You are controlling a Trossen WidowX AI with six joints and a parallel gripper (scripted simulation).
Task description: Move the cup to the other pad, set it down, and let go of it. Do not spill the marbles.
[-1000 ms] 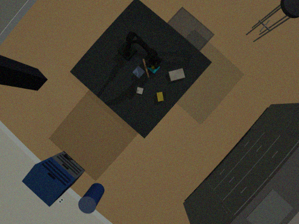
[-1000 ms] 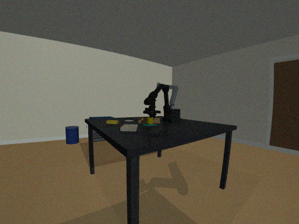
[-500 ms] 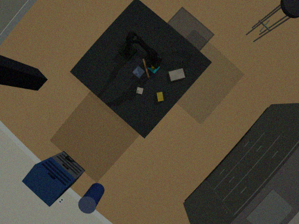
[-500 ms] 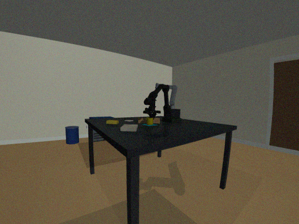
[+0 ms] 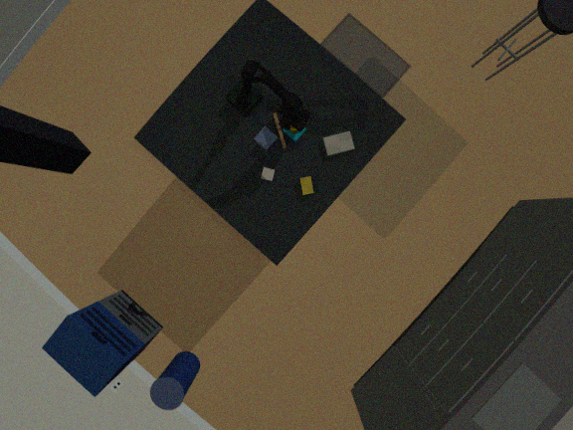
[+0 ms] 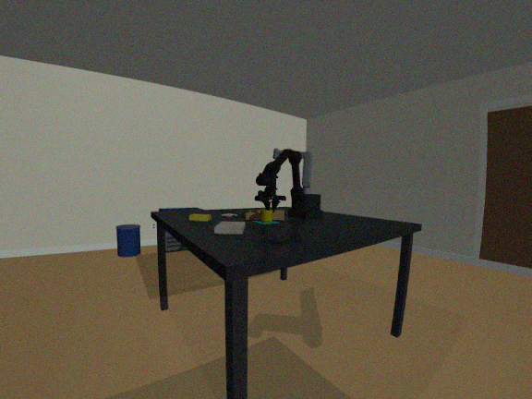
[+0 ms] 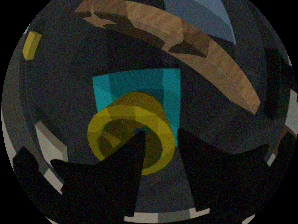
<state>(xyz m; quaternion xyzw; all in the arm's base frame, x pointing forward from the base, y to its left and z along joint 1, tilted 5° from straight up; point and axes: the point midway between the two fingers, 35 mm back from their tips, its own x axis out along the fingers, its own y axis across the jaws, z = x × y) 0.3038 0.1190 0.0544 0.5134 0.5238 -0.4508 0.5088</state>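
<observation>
Now: the yellow cup 20 mm ahead of my gripper tip and 10 mm below it. From my gripper tip the other things lie so: pale blue pad: 170 mm to the right, 60 mm below, 60 mm behind; then wooden bar: 90 mm to the right, 30 mm below, 20 mm behind; then teal pad: 60 mm below, 30 mm ahead.
</observation>
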